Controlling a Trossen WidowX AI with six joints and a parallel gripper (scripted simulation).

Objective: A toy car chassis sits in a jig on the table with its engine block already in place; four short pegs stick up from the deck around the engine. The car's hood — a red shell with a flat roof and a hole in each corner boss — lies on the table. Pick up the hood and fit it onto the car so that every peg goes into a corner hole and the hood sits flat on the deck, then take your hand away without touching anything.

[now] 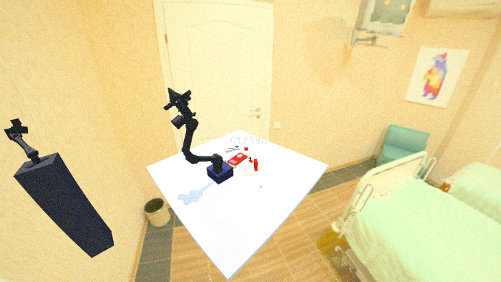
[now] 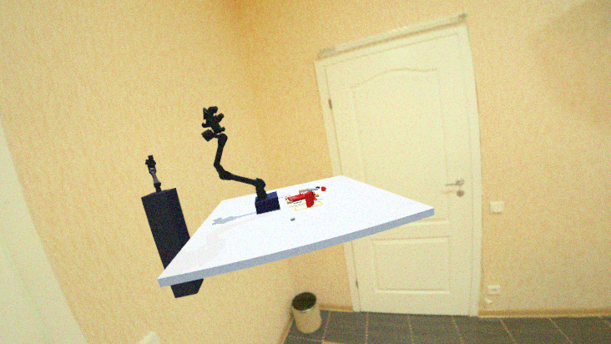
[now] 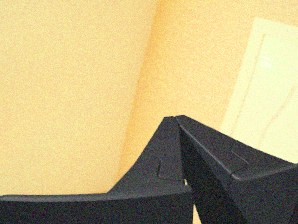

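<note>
My gripper tip is now 590 mm short of the red hood, 160 mm to the left of it and 740 mm above it. From my gripper tip the other things lie so: grey item (430 mm ahead, 340 mm to the right, 780 mm below).
</note>
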